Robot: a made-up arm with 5 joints.
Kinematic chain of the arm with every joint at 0, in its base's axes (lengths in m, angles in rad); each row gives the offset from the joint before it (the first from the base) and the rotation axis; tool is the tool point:
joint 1: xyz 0 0 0.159 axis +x
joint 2: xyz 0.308 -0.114 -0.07 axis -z
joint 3: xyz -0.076 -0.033 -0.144 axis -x
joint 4: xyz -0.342 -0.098 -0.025 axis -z
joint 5: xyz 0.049 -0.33 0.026 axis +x
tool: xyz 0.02 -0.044 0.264
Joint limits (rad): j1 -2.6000..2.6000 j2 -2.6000..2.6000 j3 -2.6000..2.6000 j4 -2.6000..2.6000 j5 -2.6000..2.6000
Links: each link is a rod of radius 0.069 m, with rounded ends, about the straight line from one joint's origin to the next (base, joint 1, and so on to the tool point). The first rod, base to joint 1, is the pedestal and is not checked.
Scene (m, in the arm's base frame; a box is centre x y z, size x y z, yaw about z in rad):
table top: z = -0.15
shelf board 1: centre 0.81 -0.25 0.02 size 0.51 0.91 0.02 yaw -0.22
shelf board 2: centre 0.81 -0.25 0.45 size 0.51 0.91 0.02 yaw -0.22
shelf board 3: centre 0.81 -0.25 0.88 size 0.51 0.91 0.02 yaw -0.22
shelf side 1: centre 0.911 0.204 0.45 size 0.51 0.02 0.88 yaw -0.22
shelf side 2: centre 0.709 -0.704 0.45 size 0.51 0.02 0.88 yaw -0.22
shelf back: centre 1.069 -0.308 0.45 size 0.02 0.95 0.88 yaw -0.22
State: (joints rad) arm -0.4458 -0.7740 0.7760 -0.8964 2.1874
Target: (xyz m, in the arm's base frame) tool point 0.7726 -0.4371 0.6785
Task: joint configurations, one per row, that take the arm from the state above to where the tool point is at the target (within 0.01 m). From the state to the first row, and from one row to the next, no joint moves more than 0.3 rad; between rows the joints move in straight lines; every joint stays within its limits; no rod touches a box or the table.
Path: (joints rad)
1: -0.3268 -0.5800 1.0348 -0.9299 2.2813
2: -0.2078 -0.3859 1.2935 -0.9634 2.3752
3: -0.0889 -0.1919 1.5523 -0.9969 2.4691
4: 0.0301 0.0022 1.8111 -1.0304 2.5629
5: -0.1572 -0.1182 1.6059 -0.7964 2.3846
6: -0.3445 -0.2385 1.4007 -0.5625 2.2063
7: -0.5318 -0.3588 1.1955 -0.3286 2.0279
8: -0.6507 -0.6145 0.9754 -0.2428 2.0159
9: -0.7695 -0.8702 0.7554 -0.1570 2.0038
10: -0.8884 -1.1258 0.5353 -0.0712 1.9917

